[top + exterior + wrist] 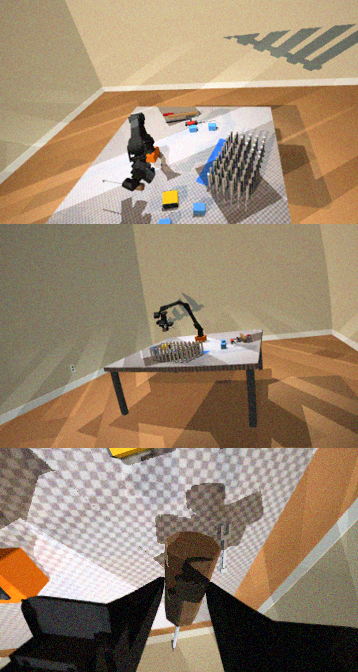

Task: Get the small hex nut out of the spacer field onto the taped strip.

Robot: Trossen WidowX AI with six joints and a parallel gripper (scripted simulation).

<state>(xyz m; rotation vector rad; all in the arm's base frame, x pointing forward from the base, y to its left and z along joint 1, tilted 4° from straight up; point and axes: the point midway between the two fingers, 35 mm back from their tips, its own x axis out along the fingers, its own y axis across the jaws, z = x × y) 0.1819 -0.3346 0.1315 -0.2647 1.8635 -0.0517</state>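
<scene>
The wooden-handled rod is 100 mm behind my gripper tip and 20 mm to the right of it. From my gripper tip the other things lie so: yellow block (130 mm ahead, 80 mm to the left, 160 mm below); blue taped strip (270 mm ahead, 440 mm to the left, 180 mm below).
</scene>
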